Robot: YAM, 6 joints.
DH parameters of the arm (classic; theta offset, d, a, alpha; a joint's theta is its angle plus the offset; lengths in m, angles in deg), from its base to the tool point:
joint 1: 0 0.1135 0.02 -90
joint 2: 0 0 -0.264 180
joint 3: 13.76 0 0.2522 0
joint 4: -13.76 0 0.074 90
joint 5: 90 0 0 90
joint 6: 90 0.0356 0 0
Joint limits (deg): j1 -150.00..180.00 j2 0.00..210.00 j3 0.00..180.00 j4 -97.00..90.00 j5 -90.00..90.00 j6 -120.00..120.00
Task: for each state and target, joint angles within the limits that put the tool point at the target. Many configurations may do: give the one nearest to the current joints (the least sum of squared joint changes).
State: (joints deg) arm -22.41 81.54 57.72 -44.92 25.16 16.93
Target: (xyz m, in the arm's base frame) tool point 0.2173 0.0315 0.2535
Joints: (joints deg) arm 11.48 68.98 53.51 -51.60 20.35 16.93
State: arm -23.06 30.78 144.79 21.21 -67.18 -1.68
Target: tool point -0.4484 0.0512 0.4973
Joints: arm -2.77 33.14 153.67 20.62 -55.87 -1.68
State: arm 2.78 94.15 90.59 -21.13 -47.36 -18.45
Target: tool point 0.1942 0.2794 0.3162
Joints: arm 50.51 88.87 75.67 -28.25 -51.35 -18.45
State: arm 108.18 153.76 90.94 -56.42 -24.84 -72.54
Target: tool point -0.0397 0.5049 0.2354
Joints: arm 92.86 131.16 119.86 -44.07 -24.01 -72.54
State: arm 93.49 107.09 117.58 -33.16 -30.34 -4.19
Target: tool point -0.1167 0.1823 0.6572
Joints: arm 117.61 89.47 140.46 -21.29 -32.12 -4.19
